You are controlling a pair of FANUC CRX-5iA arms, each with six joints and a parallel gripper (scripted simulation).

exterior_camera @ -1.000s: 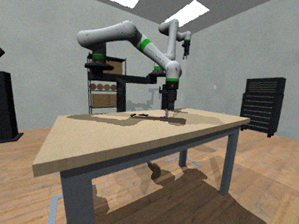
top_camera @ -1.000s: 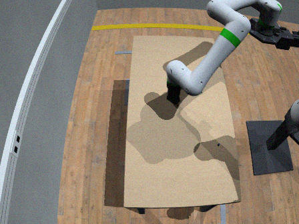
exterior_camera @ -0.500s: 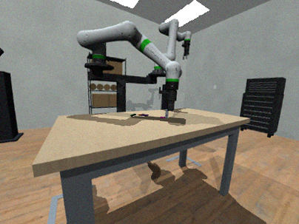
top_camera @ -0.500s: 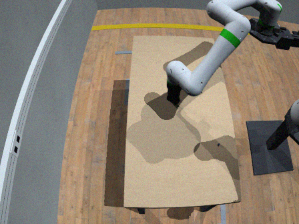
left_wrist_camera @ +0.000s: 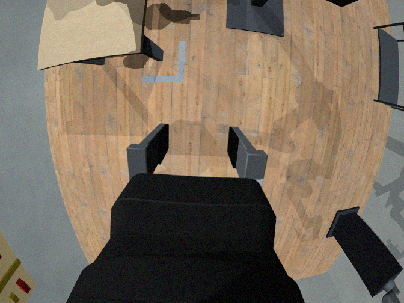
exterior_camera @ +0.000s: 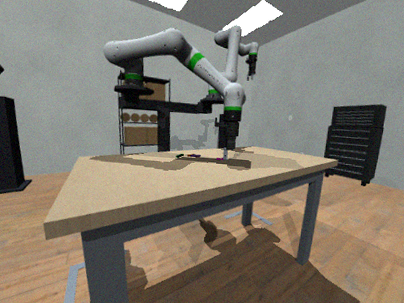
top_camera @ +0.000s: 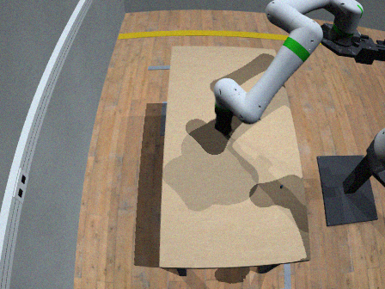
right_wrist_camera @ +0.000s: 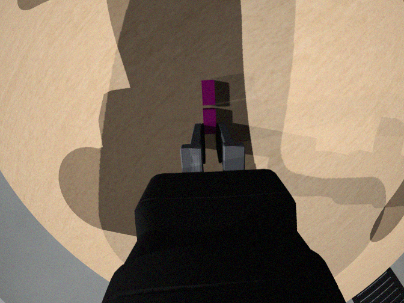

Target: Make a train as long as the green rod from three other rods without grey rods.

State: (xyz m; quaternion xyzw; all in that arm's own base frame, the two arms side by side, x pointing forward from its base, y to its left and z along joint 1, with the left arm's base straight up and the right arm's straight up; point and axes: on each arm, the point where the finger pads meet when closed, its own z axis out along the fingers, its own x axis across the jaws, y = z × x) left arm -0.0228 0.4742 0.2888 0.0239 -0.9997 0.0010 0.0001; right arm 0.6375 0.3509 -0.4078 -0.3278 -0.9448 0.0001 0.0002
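Note:
Now: the orange rod 180 mm behind my right hand, 110 mm to the right of it and 20 mm below it. The rest, counted from my right hand: grey rod 180 mm behind, 80 mm to the right, 20 mm below; then purple rod 160 mm behind, 90 mm to the right, 20 mm below; then green rod 200 mm behind, 170 mm to the right, 20 mm below.

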